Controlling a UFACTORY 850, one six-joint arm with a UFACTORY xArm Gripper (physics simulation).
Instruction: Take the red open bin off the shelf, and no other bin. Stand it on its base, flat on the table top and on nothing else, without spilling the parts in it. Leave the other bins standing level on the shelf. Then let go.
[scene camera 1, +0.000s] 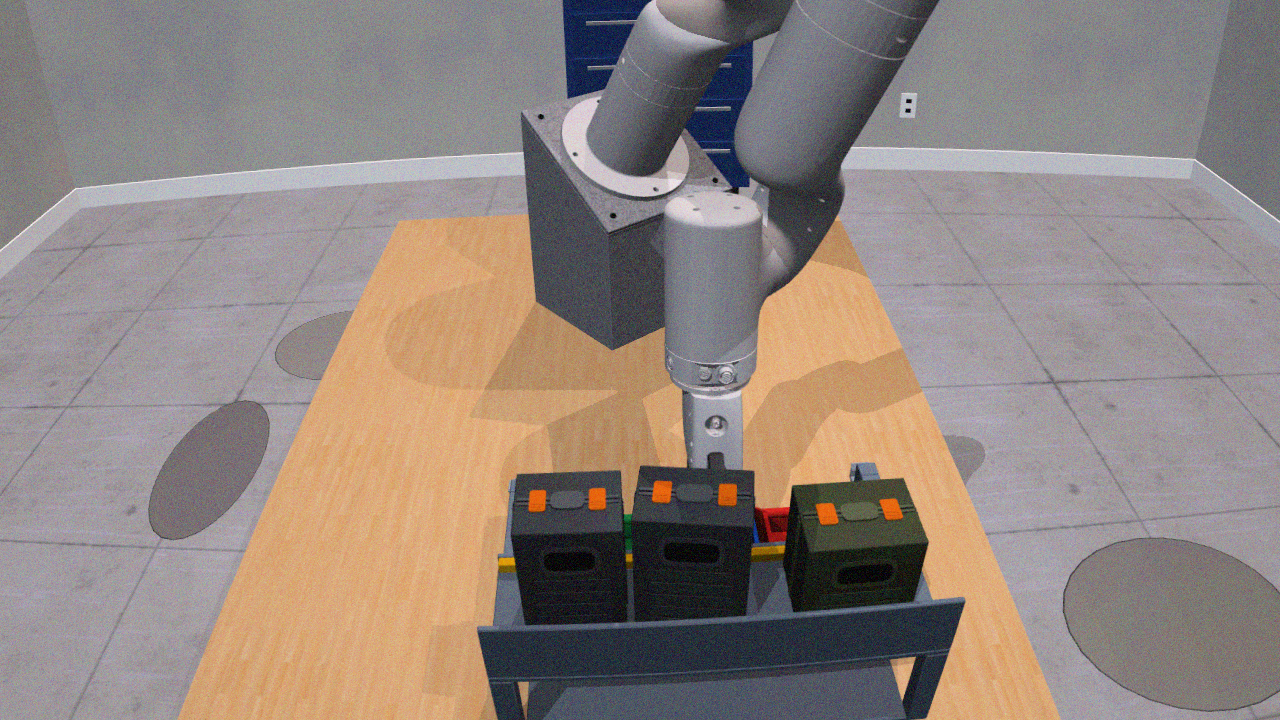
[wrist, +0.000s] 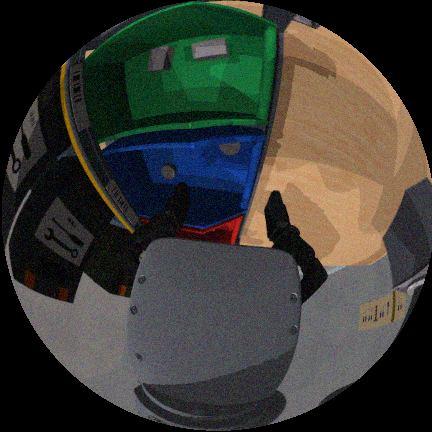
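The red open bin (scene camera 1: 778, 522) (wrist: 220, 233) is on the shelf (scene camera 1: 716, 646), partly hidden by the olive case in the scene view and by my gripper body in the wrist view. The blue bin (scene camera 1: 757, 534) (wrist: 200, 195) stands beside it with round grey parts inside. The green bin (scene camera 1: 628, 532) (wrist: 175, 95) is beyond the blue one, with two grey blocks inside. My gripper (wrist: 227, 195) is open and empty. In the wrist view one finger shows over the blue bin near the red one, the other over the table side of the shelf's rail. Its fingertips are hidden behind a case in the scene view.
Two dark cases (scene camera 1: 571, 582) (scene camera 1: 693, 586) and an olive case (scene camera 1: 857, 550) stand on the shelf, behind a yellow strip (scene camera 1: 768, 554) (wrist: 80, 145) from the bins. The wooden table top (scene camera 1: 340, 537) (wrist: 345, 110) stretches to the grey robot pedestal (scene camera 1: 572, 259).
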